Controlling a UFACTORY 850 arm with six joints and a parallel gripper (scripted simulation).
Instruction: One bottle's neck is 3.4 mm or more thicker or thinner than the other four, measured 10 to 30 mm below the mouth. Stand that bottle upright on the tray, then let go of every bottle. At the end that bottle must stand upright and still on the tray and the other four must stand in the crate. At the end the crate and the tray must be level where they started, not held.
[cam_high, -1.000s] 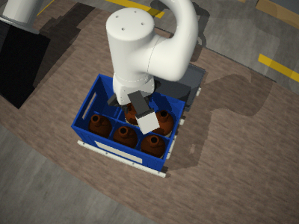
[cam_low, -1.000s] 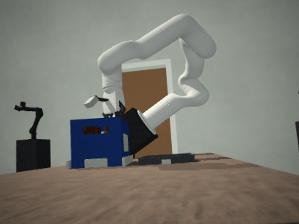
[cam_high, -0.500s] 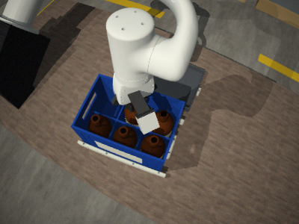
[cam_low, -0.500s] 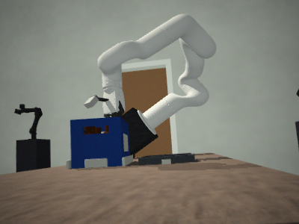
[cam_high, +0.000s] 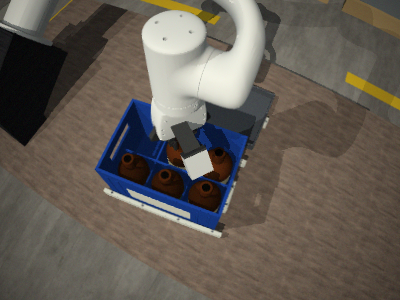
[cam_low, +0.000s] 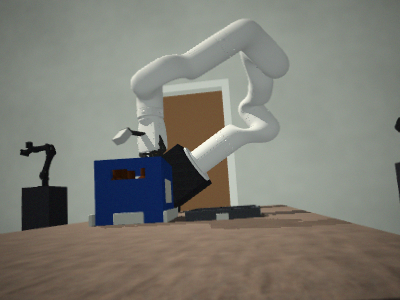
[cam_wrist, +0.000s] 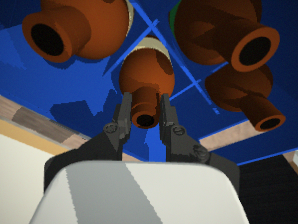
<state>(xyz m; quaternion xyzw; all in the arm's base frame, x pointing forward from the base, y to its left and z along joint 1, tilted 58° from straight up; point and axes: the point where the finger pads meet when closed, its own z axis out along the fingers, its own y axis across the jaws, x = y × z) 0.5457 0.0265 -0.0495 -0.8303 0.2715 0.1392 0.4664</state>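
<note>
Now: the blue crate 70 mm below my hand, 50 mm to the right of it and 10 mm ahead of it. Also, from my hand: dark grey tray 210 mm to the left, 150 mm below, 10 mm ahead.
</note>
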